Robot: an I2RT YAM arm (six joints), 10 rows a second.
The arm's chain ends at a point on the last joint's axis. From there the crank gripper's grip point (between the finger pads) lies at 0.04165 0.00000 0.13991 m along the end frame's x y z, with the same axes.
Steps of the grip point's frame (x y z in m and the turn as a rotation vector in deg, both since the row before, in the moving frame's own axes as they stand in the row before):
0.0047 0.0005 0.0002 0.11 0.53 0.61
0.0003 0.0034 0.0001 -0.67 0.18 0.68
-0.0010 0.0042 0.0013 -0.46 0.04 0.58
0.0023 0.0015 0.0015 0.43 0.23 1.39
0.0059 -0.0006 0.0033 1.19 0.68 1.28
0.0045 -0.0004 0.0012 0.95 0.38 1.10
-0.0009 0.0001 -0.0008 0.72 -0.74 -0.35
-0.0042 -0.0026 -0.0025 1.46 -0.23 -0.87
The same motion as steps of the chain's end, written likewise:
0.0034 0.0003 0.0006 0.11 0.53 0.61
-0.0001 0.0013 0.0002 -0.67 0.18 0.68
-0.0011 0.0027 0.0013 -0.46 0.04 0.58
0.0017 0.0015 0.0017 0.43 0.23 1.39
0.0042 0.0014 0.0038 1.19 0.68 1.28
0.0036 0.0011 0.0015 0.95 0.38 1.10
0.0009 0.0021 -0.0013 0.72 -0.74 -0.35
-0.0036 0.0016 -0.0026 1.46 -0.23 -0.87

